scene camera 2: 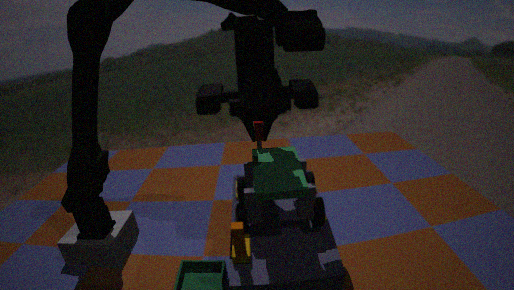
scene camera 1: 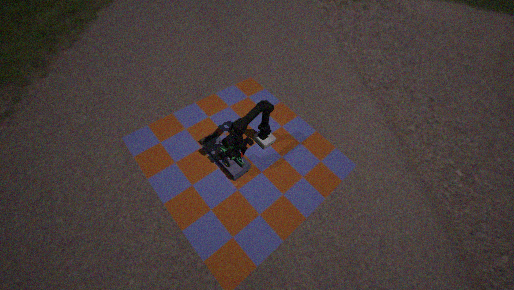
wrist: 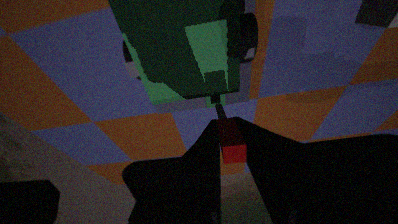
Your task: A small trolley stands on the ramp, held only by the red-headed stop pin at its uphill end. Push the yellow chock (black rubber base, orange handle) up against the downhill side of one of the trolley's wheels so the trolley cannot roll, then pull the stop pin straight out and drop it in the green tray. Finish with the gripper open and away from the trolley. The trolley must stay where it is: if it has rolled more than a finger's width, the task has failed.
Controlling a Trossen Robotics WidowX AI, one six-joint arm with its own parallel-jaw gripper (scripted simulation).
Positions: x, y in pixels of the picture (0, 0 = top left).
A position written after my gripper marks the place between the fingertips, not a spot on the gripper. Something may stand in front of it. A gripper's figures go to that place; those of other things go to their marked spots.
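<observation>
Red-headed stop pin [wrist: 233, 146], 8 cm from the lens. Trolley [wrist: 177, 57], 9 cm from the lens. My gripper [wrist: 224, 122], 11 cm from the lens.
</observation>
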